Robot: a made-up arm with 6 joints.
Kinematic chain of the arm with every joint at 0, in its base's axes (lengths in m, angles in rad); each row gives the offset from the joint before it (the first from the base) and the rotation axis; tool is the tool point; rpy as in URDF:
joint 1: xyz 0 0 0.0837 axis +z
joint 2: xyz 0 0 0 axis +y
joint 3: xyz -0.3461 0 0.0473 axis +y
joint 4: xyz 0.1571 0 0.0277 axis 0.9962 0 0.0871
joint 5: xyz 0 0 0 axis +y
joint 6: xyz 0.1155 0 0.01 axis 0.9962 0 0.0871
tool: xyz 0 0 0 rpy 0 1.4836 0
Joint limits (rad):
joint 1: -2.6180..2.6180
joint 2: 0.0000..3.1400
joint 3: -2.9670..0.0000
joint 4: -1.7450..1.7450
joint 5: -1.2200..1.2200
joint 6: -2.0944..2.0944
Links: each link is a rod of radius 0.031 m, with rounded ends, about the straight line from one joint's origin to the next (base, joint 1, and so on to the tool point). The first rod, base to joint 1, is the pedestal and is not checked.
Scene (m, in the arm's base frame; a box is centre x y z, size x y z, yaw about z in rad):
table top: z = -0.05
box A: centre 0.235 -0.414 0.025 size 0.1 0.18 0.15 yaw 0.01
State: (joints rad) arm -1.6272 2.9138 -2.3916 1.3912 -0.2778 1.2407
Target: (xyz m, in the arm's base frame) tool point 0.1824 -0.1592 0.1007
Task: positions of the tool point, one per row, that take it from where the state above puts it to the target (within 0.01 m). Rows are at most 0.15 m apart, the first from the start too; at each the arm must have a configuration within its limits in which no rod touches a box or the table.
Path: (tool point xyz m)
1: 0.0256 -0.5838 0.0866
2: 0.1066 -0.5383 0.1471
3: 0.1692 -0.4669 0.1977
4: 0.2067 -0.3774 0.2357
5: 0.2137 -0.3144 0.1672
6: 0.2046 -0.2385 0.1211
7: 0.1824 -0.1592 0.1007

